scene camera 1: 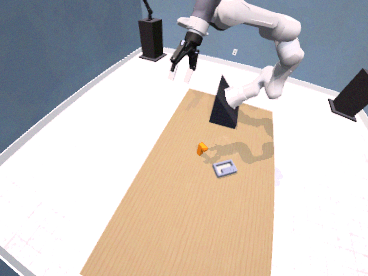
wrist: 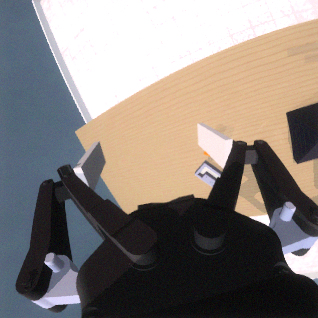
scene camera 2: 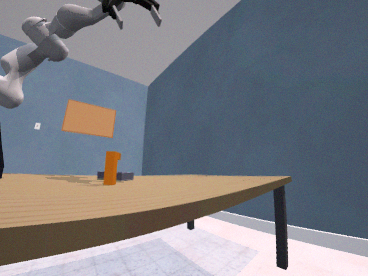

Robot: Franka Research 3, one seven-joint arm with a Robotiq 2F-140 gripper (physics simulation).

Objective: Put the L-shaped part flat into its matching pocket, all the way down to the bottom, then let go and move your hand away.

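The orange L-shaped part point(scene camera 1: 201, 148) point(scene camera 2: 110, 168) stands upright on the table, its short arm at the top. In the wrist view a sliver of the orange part point(wrist: 206, 153) shows beside the right fingertip, which hides the rest. The grey-blue tray with the L-shaped pocket point(scene camera 1: 218, 173) point(scene camera 2: 127, 176) point(wrist: 200, 171) lies flat on the table close to the part; in scene camera 2 it is partly behind the part. My gripper point(scene camera 1: 180, 75) point(scene camera 2: 139, 20) point(wrist: 150, 142) is wide open and empty, high above the table and well away from the part.
The wooden table point(scene camera 1: 175, 215) point(scene camera 2: 200, 200) point(wrist: 150, 120) carries the part, the tray and the black wedge-shaped arm base point(scene camera 1: 223, 110) point(wrist: 303, 134). Black pedestals point(scene camera 1: 151, 39) point(scene camera 1: 352, 95) stand on the floor beyond the table. The arm's shadow falls near the part and tray.
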